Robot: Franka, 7 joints.
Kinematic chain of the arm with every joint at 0, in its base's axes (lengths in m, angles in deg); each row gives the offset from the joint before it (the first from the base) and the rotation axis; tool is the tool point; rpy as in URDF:
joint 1: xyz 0 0 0.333 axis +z
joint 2: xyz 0 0 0 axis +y
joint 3: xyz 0 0 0.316 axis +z
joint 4: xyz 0.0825 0 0 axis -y
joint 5: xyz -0.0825 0 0.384 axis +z
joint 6: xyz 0 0 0 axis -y
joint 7: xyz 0.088 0 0 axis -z
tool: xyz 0 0 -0.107 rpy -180 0 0
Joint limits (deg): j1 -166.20..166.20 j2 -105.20..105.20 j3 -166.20..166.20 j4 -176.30..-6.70 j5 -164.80..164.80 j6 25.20..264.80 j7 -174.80..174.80
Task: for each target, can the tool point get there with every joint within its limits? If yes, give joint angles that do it. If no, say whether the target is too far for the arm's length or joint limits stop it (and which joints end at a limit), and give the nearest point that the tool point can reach.
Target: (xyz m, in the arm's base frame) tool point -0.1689 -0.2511 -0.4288
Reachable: no: joint limits stop it (at a limit: joint 2) | nearest point -0.1677 -0.2493 -0.3605 | short by 0.068 m
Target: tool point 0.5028 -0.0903 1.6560
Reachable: no: too far | nearest point 0.3042 -0.0546 1.1333 | short by 0.560 m
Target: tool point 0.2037 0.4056 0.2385
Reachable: yes | joints 29.04 34.43 53.31 -131.51 87.47 234.45 -29.89
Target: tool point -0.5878 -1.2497 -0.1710
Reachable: no: too far | nearest point -0.3430 -0.7293 0.0389 | short by 0.612 m
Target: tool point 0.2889 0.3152 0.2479
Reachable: yes | joints 5.38 1.03 36.05 -151.58 125.59 117.42 -115.36
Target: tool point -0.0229 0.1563 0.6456
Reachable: yes | joints 0.12 -89.34 3.74 -149.19 79.43 45.39 -66.29
